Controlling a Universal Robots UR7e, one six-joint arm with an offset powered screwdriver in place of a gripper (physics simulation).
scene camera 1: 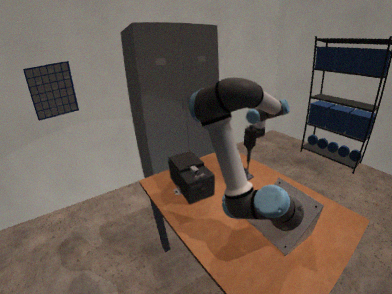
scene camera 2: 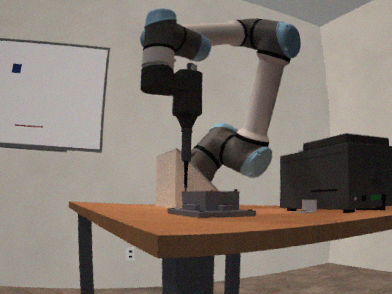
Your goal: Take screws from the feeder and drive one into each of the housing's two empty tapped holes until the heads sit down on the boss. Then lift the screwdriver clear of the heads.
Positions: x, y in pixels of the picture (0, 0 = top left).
Labels:
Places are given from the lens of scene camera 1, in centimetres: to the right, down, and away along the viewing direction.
black screw feeder (scene camera 1: 184, 179): -6, 17, 98

